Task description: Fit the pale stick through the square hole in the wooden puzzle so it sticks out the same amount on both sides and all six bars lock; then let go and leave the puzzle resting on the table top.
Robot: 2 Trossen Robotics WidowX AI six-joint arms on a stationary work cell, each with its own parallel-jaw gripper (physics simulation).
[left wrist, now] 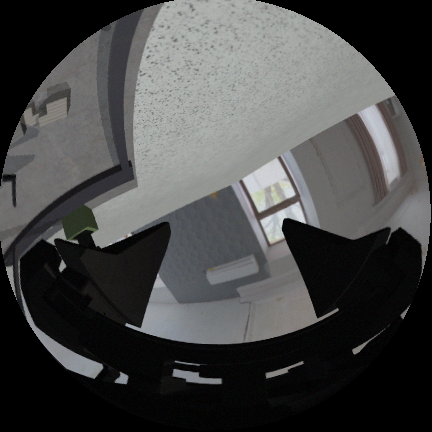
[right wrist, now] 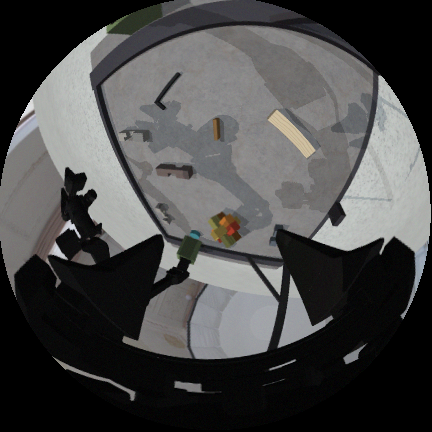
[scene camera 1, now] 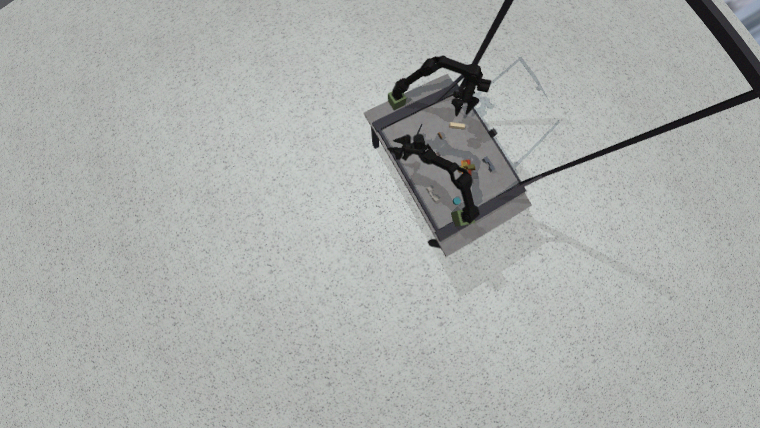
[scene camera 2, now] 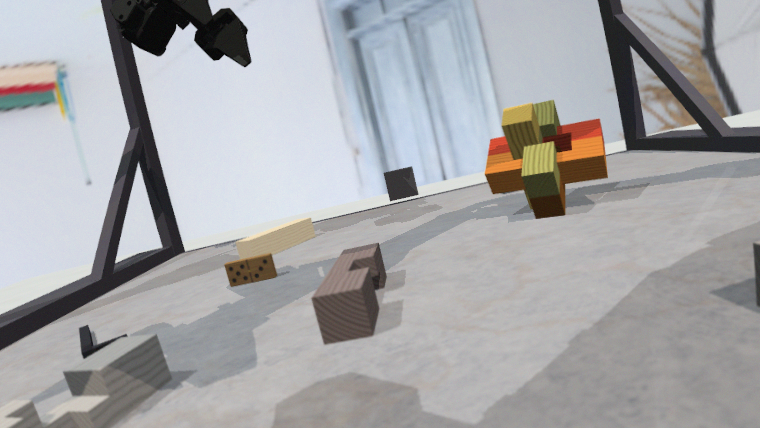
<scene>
My left gripper [left wrist: 227, 225] is open, holding nothing. My right gripper [scene camera 2: 230, 45] is open and holds nothing. Also in view: a pale stick [scene camera 2: 282, 237]. Further things: a black frame post [scene camera 2: 122, 50] and a dark cube [scene camera 2: 400, 183].
The pale stick also shows in the right wrist view [right wrist: 275, 117]. My left gripper shows as well in the right wrist view [right wrist: 63, 178]. My right gripper is seen too in the right wrist view [right wrist: 220, 238]. The left wrist view misses the pale stick: it is out of frame.
</scene>
